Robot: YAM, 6 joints.
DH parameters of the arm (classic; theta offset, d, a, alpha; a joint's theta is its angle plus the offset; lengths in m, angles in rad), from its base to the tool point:
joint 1: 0 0.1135 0.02 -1.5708
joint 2: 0 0 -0.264 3.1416
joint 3: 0.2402 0 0.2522 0
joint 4: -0.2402 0 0.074 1.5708
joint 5: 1.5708 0 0 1.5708
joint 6: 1.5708 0.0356 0 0
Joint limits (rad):
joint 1: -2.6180..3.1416
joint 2: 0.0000..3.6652
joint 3: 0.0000..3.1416
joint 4: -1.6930..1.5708
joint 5: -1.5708..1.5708
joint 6: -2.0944..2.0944
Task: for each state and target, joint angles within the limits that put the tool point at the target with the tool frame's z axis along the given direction. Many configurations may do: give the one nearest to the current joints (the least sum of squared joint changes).
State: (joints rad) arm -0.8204 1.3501 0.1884 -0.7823 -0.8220 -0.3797
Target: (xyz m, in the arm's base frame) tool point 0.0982 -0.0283 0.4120 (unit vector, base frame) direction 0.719 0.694 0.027
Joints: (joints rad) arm -0.6308 0.6101 0.9337 -0.1674 -1.3964 -0.3797
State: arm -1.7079 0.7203 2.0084 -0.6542 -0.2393 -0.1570
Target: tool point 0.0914 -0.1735 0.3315 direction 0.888 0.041 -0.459
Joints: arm -1.2414 1.1207 1.1277 -1.0817 -1.0220 -0.1570
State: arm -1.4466 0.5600 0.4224 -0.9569 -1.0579 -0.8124
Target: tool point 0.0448 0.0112 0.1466 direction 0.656 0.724 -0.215
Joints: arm -0.5964 0.0023 0.1814 -1.1856 -1.3136 -0.8124
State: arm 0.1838 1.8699 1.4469 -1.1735 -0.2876 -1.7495
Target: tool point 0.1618 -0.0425 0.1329 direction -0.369 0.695 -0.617
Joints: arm -0.3670 1.6856 0.7187 -1.3701 -0.5426 -1.7495
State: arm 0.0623 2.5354 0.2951 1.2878 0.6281 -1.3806
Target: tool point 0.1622 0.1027 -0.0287 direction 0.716 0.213 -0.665
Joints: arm 0.6079 2.5274 0.2061 1.5682 0.2362 -1.3806
